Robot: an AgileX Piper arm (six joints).
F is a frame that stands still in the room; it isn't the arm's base.
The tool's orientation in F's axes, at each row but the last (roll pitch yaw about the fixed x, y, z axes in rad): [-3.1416, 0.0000, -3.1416]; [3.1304, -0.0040, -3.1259]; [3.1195, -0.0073, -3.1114]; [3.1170, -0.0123, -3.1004]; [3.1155, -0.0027, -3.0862]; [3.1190, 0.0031, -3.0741]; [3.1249, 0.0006, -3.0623]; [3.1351, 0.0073, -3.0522]
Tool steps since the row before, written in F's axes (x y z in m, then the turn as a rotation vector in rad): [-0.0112, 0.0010, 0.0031, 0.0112, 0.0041, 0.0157]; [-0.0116, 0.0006, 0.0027, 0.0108, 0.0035, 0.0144]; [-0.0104, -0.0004, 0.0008, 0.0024, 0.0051, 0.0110]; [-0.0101, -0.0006, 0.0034, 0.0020, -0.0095, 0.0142]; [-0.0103, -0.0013, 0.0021, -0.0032, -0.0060, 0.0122]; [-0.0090, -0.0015, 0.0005, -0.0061, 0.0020, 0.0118]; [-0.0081, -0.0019, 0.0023, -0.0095, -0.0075, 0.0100]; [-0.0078, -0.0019, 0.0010, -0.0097, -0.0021, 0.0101]
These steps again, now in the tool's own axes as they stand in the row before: [0.0112, 0.0010, -0.0031, -0.0112, 0.0041, -0.0157]; [0.0116, 0.0008, -0.0026, -0.0108, 0.0035, -0.0144]; [0.0104, -0.0001, -0.0007, -0.0025, 0.0053, -0.0109]; [0.0102, -0.0001, -0.0033, -0.0014, -0.0092, -0.0144]; [0.0104, -0.0007, -0.0021, 0.0036, -0.0055, -0.0123]; [0.0091, -0.0009, -0.0005, 0.0059, 0.0027, -0.0118]; [0.0082, -0.0012, -0.0023, 0.0101, -0.0066, -0.0101]; [0.0079, -0.0012, -0.0011, 0.0098, -0.0012, -0.0102]
